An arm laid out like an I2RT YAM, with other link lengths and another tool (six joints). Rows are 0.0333 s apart.
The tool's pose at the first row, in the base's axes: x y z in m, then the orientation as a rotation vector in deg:
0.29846 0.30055 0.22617 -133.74 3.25 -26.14
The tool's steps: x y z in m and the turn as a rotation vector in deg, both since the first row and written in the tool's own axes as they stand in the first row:
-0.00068 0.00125 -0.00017 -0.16 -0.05 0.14
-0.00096 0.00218 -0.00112 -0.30 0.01 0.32
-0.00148 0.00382 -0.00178 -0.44 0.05 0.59
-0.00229 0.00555 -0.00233 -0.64 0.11 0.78
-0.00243 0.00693 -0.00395 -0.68 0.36 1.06
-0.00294 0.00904 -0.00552 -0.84 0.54 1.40
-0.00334 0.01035 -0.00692 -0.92 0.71 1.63
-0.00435 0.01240 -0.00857 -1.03 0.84 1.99
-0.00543 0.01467 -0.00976 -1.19 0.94 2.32
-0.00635 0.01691 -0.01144 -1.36 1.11 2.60
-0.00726 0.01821 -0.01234 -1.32 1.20 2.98
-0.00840 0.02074 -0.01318 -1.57 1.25 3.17
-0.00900 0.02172 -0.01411 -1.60 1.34 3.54
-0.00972 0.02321 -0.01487 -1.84 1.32 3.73
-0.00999 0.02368 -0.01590 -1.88 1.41 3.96
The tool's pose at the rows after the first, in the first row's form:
0.29788 0.29965 0.22522 -133.89 3.43 -26.02
0.29738 0.29839 0.22512 -133.99 3.70 -26.01
0.29682 0.29685 0.22427 -134.08 4.07 -25.94
0.29604 0.29538 0.22320 -134.24 4.37 -25.93
0.29548 0.29332 0.22328 -134.19 4.82 -26.08
0.29466 0.29083 0.22271 -134.26 5.34 -26.13
0.29393 0.28902 0.22261 -134.27 5.71 -26.22
0.29261 0.28661 0.22198 -134.29 6.22 -26.20
0.29141 0.28436 0.22088 -134.38 6.70 -26.17
0.29018 0.28177 0.22017 -134.47 7.15 -26.24
0.28914 0.28039 0.21959 -134.35 7.62 -26.15
0.28802 0.27820 0.21806 -134.55 7.93 -26.13
0.28723 0.27697 0.21782 -134.50 8.41 -26.05
0.28644 0.27551 0.21708 -134.71 8.69 -25.95
0.28588 0.27453 0.21735 -134.69 9.01 -25.94

